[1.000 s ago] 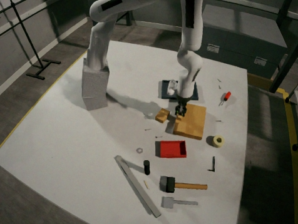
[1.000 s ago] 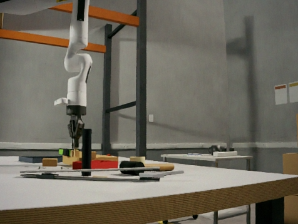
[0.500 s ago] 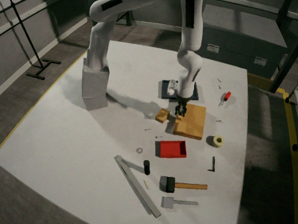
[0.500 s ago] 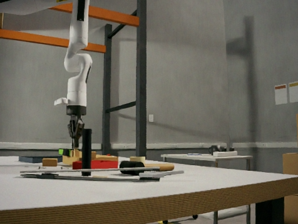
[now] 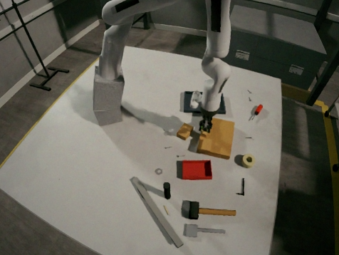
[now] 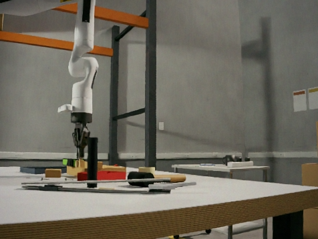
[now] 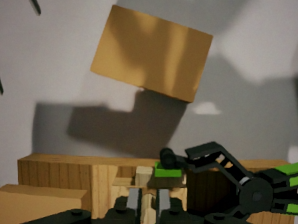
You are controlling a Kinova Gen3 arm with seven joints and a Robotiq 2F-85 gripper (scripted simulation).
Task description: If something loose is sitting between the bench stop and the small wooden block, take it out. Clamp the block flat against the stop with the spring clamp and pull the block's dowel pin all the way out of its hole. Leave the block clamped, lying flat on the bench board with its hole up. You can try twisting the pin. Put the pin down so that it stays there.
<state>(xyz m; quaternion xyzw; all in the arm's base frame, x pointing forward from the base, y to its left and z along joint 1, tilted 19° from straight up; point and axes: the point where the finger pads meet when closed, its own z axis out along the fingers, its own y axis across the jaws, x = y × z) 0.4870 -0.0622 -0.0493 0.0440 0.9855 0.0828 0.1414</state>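
Right now my hand is 20 mm above the dowel pin. Also, from my hand: pale wooden block: 40 mm below; wooden bench board: 60 mm ahead, 50 mm below; tan wooden block: 90 mm behind, 70 mm below, 10 mm to the left.
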